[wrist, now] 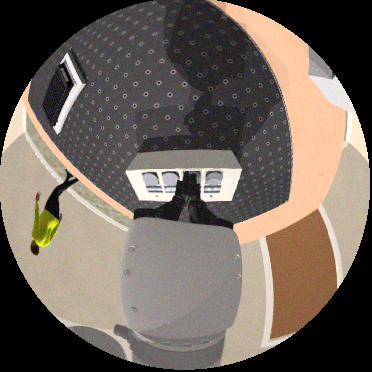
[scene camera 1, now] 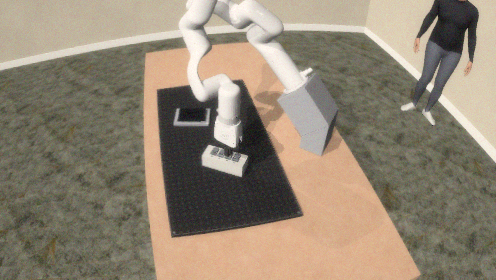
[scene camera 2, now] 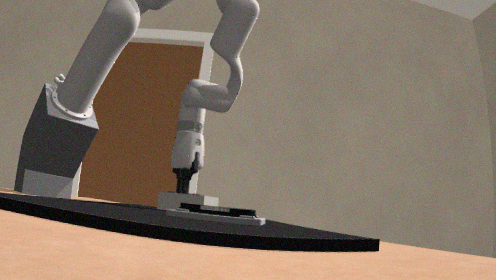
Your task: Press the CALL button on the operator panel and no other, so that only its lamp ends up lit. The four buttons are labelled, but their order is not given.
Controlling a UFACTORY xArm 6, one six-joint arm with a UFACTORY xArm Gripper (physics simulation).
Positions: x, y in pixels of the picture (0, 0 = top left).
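The gripper shows in the wrist view and in scene camera 2; on the gripper, point(wrist: 170, 201) and point(scene camera 2: 184, 175) are the same spot. On an operator panel, point(wrist: 203, 160) and point(scene camera 2: 171, 198) are likewise the same spot. The gripper also shows in scene camera 1 point(228, 153).
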